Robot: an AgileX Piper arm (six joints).
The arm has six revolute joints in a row. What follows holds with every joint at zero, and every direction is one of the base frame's. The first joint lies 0.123 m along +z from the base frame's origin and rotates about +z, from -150 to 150 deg. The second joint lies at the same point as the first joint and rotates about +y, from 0 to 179.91 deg. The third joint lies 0.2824 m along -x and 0.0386 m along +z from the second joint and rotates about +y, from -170 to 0 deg. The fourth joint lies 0.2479 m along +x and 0.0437 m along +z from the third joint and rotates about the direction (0.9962, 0, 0.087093), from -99.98 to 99.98 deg. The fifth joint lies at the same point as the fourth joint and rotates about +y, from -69.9 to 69.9 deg. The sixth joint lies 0.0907 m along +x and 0.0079 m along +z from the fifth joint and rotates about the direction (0.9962, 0, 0.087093), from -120 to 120 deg. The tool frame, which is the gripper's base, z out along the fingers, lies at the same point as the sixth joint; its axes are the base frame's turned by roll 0, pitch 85 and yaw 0 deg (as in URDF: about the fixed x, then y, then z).
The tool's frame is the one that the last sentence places.
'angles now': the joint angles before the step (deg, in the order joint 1, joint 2, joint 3, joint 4, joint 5, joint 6). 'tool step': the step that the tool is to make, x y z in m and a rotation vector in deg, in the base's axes. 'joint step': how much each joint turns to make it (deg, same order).
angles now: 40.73, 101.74, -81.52, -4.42, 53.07, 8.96
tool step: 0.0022, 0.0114, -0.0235, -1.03, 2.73, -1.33
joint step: 1.04, 3.59, -0.01, 0.13, -0.70, 2.54
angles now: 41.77, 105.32, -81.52, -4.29, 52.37, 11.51
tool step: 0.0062, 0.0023, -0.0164, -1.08, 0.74, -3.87
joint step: -0.01, 2.51, 0.00, -1.97, -0.89, 4.87
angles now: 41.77, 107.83, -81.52, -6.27, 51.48, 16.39
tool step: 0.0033, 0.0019, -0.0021, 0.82, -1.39, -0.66
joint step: 0.00, 0.45, 0.01, -0.84, -1.95, 1.25
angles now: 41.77, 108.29, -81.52, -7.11, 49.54, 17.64
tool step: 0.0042, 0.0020, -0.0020, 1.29, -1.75, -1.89
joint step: 0.00, 0.49, 0.01, -1.42, -2.39, 2.91
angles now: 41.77, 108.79, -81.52, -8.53, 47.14, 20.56
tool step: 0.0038, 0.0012, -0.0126, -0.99, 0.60, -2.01
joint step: -0.01, 1.86, 0.01, -1.46, -0.43, 2.84
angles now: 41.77, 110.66, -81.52, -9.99, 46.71, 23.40
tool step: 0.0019, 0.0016, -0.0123, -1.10, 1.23, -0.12
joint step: 0.00, 1.75, -0.01, -0.07, -0.07, 0.17
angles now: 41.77, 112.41, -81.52, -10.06, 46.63, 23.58
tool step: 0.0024, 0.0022, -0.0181, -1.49, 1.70, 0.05
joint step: 0.00, 2.57, -0.01, 0.00, -0.30, 0.00
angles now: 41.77, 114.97, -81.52, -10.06, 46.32, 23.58
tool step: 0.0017, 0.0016, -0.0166, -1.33, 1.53, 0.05
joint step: 0.00, 2.34, -0.02, 0.00, -0.30, -0.01
